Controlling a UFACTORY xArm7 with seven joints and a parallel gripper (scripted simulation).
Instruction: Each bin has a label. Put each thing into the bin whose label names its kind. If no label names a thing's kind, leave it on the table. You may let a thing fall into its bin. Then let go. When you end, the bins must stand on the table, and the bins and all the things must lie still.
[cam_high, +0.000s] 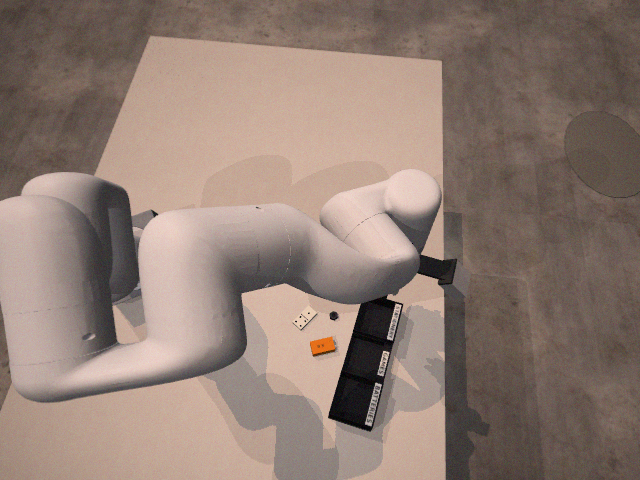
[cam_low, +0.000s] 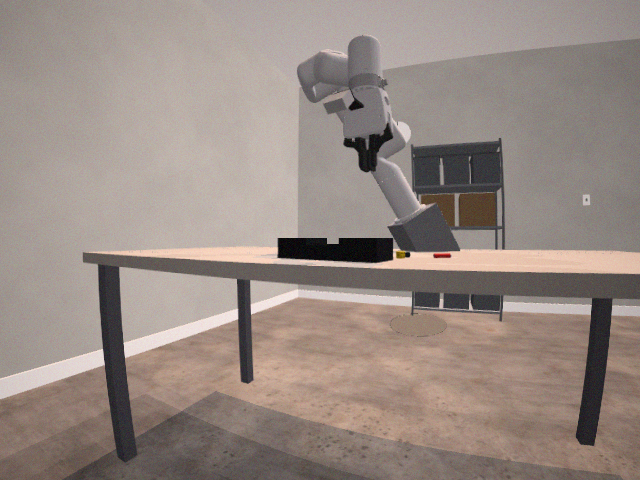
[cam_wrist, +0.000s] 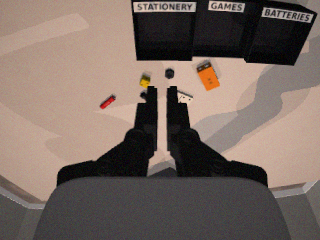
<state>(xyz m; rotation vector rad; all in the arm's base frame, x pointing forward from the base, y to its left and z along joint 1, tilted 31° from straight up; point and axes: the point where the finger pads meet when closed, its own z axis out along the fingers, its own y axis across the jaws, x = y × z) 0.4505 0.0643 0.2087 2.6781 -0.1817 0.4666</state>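
Right now my hand is 90 mm past the orange battery, 60 mm to the left of it and 200 mm above it. Round my hand: black screw 130 mm behind, 60 mm to the left, 200 mm below; yellow die 90 mm behind, 50 mm to the left, 200 mm below; black nut 90 mm behind, 10 mm to the left, 200 mm below.
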